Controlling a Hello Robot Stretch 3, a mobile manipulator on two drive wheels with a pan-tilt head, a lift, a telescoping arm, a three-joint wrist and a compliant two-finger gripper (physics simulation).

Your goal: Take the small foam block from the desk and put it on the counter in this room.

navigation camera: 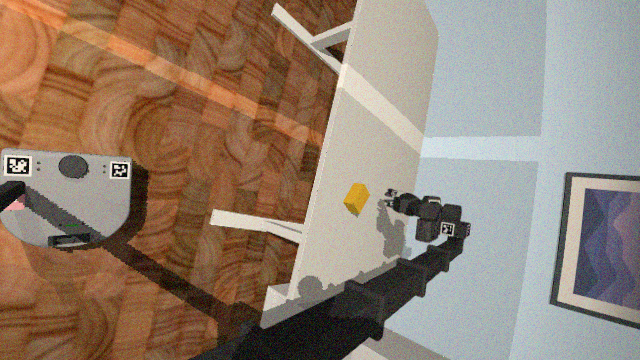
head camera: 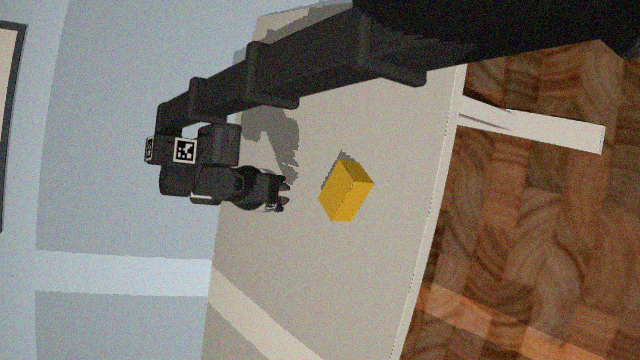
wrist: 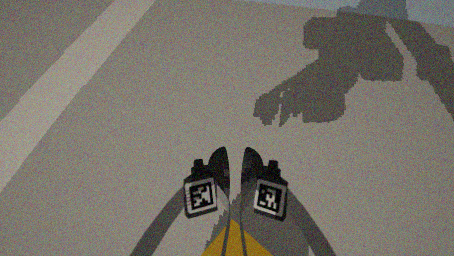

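Seen in the pictures: gripper, between the fingertips: [navigation camera: 388, 197] [head camera: 281, 194] [wrist: 235, 164]; robot's base, origin of its link: [navigation camera: 73, 165].
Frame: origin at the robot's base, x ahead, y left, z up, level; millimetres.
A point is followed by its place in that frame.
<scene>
The foam block [head camera: 345, 192] {y -725, x -28, z 765 mm} [navigation camera: 356, 197] {y -723, x -26, z 763 mm} [wrist: 233, 240] {y -788, x -18, z 766 mm} is yellow and lies on the pale desk [head camera: 350, 280] {y -749, x 129, z 721 mm} [navigation camera: 355, 140] {y -747, x 176, z 721 mm} [wrist: 150, 115] {y -968, x 118, z 721 mm}. My gripper [head camera: 284, 194] {y -839, x -19, z 824 mm} [navigation camera: 389, 197] {y -839, x -19, z 824 mm} [wrist: 235, 164] {y -839, x -19, z 824 mm} is over the desk on the wall side of the block and apart from it. Its fingertips are close together with a narrow gap and nothing between them, so it is shut and empty. In the wrist view a corner of the block shows at the bottom edge, behind the finger bands. I cannot make out which surface is the counter.
My dark arm [head camera: 310, 65] {y -313, x -91, z 1121 mm} [navigation camera: 400, 285] {y -316, x -86, z 1120 mm} reaches across the desk's end. A blue-grey wall [head camera: 120, 200] {y -1406, x 25, z 1011 mm} [navigation camera: 480, 200] {y -1397, x -21, z 1041 mm} stands behind the desk, with a framed picture [navigation camera: 559, 240] {y -1352, x -142, z 1358 mm}. White desk legs [head camera: 540, 130] [navigation camera: 245, 220] stick out over the wooden floor [head camera: 525, 225] {y -814, x 17, z 1 mm} [navigation camera: 200, 165] {y -481, x 32, z 1 mm}. My base [navigation camera: 100, 200] {y -77, x -109, z 160 mm} stands on that floor.
</scene>
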